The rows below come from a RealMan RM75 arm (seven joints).
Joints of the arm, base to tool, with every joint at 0 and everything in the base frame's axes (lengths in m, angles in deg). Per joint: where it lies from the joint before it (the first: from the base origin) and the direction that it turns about. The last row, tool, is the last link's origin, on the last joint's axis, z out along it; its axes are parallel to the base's.
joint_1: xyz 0 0 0.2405 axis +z
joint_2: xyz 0 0 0 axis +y
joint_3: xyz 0 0 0.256 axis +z
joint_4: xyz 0 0 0 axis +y
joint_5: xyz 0 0 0.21 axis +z
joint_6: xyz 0 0 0 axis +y
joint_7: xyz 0 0 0.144 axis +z
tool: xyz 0 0 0
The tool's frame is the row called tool.
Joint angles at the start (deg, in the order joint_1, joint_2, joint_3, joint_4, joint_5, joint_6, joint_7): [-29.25, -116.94, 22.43, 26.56, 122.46, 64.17, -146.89]
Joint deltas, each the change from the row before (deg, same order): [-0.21, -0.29, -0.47, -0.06, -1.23, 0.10, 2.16]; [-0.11, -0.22, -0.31, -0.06, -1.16, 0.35, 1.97]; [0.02, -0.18, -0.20, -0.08, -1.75, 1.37, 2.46]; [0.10, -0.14, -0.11, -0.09, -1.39, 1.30, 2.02]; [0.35, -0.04, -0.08, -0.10, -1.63, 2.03, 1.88]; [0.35, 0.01, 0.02, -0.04, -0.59, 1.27, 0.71]
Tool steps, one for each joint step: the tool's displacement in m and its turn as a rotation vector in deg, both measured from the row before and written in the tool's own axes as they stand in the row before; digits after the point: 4 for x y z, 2 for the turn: [-0.0001, 0.0037, 0.0018, -1.37, 0.56, 1.27]; [-0.0005, 0.0032, 0.0012, -1.30, 0.34, 1.18]; [-0.0017, 0.0049, 0.0005, -2.22, -0.09, 1.42]; [-0.0018, 0.0036, 0.0001, -1.84, -0.17, 1.17]; [-0.0023, 0.0037, -0.0017, -2.31, -0.35, 0.89]; [-0.0021, 0.0009, -0.0018, -1.05, -0.42, 0.26]
